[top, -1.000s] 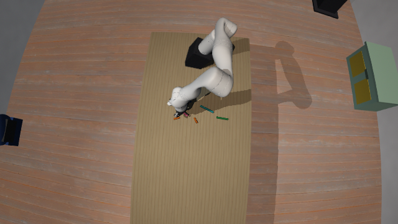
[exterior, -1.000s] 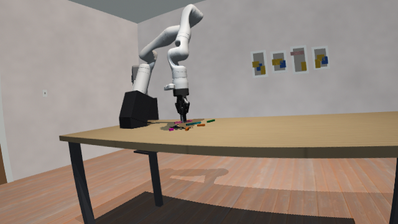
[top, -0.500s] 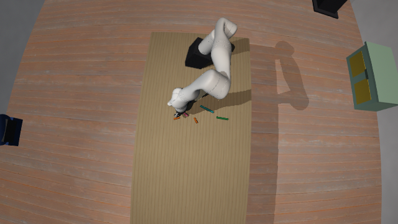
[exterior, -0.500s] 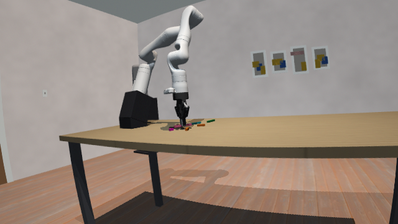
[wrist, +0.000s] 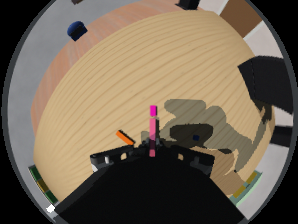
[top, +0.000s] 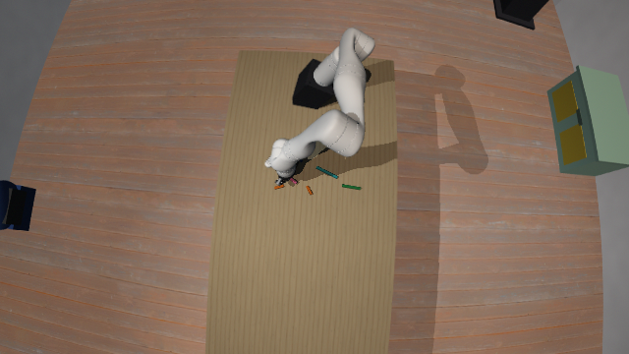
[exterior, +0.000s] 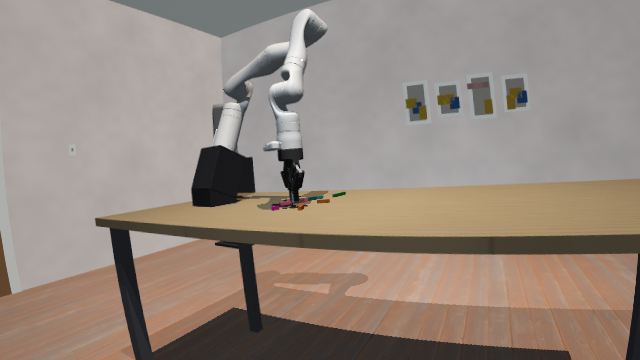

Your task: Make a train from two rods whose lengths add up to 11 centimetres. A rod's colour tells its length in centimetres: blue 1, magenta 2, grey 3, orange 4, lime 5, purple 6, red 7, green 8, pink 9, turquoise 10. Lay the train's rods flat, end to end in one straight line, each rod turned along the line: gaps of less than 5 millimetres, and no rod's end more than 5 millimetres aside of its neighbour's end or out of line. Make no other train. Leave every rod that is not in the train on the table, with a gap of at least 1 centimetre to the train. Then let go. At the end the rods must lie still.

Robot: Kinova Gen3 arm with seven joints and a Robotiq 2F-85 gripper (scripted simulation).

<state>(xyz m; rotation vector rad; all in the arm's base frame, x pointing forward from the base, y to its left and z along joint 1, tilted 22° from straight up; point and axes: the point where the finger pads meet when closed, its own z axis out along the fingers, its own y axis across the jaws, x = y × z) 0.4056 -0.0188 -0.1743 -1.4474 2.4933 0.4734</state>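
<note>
Right now my hand is 2 cm above the pink rod. Also, from my hand: magenta rod 5 cm to the right, 3 cm below, 3 cm behind; turquoise rod 16 cm to the left, 5 cm behind, 3 cm below; blue rod 8 cm behind, 4 cm to the left, 3 cm below.
</note>
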